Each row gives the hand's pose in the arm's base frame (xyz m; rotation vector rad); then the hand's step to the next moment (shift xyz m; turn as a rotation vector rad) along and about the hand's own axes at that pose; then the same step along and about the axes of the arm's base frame.
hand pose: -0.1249 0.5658 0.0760 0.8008 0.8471 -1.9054
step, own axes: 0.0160 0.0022 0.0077 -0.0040 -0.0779 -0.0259
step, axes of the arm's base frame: -0.0061 -0.0143 -0.0089 -0.0628 0.0525 0.0074
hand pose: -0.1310 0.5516 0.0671 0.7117 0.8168 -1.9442
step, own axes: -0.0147 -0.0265 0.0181 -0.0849 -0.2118 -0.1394
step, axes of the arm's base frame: -0.0197 0.0039 0.0290 -0.1269 0.2331 0.0322
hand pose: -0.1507 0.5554 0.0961 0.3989 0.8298 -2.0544
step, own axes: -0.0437 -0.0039 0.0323 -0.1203 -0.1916 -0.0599
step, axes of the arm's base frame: 0.0228 0.0058 0.0491 -0.0881 0.1917 0.1012
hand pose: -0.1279 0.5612 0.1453 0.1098 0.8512 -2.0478
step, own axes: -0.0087 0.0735 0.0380 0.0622 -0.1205 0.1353
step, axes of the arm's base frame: 0.0703 -0.0441 -0.0066 -0.0981 -0.0814 0.1429
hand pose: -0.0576 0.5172 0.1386 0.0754 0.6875 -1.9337
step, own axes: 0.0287 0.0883 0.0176 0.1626 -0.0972 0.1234
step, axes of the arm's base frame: 0.0663 -0.0586 -0.0332 -0.1276 -0.1645 0.0882
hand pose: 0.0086 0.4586 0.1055 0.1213 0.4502 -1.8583
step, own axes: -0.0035 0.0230 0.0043 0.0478 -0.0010 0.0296
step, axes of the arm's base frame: 0.0232 -0.0045 -0.0006 -0.0127 -0.0532 0.0130
